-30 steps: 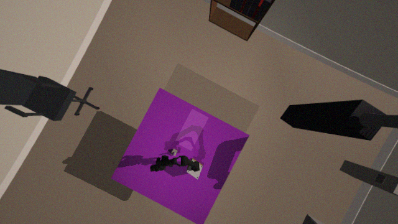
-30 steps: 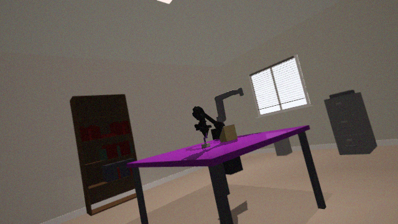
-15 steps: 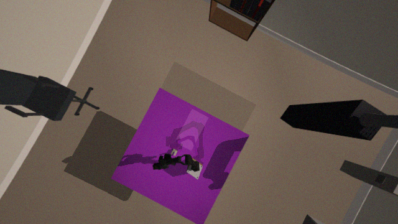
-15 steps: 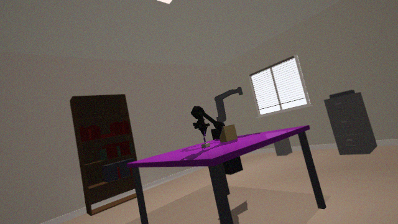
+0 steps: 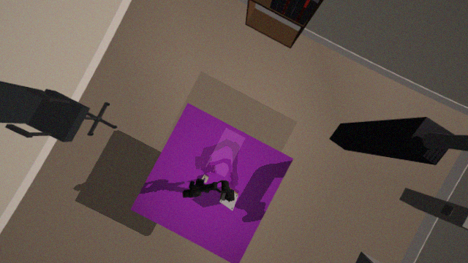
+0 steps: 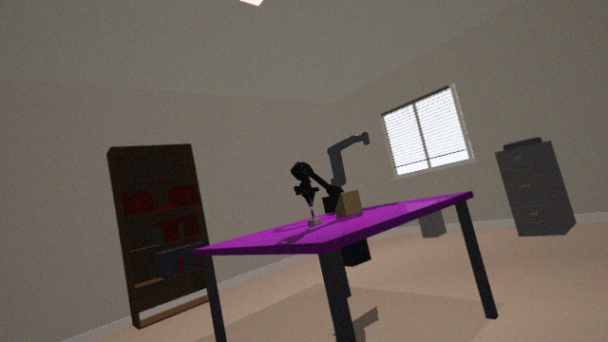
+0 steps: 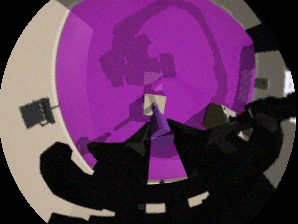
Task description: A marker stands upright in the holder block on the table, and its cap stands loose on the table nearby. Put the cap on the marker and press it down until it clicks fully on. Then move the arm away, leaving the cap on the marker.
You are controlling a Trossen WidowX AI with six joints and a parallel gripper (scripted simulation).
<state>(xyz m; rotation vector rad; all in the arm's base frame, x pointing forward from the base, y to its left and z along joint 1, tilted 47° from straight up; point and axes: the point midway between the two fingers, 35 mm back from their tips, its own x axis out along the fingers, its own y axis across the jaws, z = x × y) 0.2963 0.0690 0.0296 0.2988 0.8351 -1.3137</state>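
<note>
Right now my gripper tip is 110 mm above the holder block. From my gripper tip the other things lie so: purple cap: 10 mm above.
</note>
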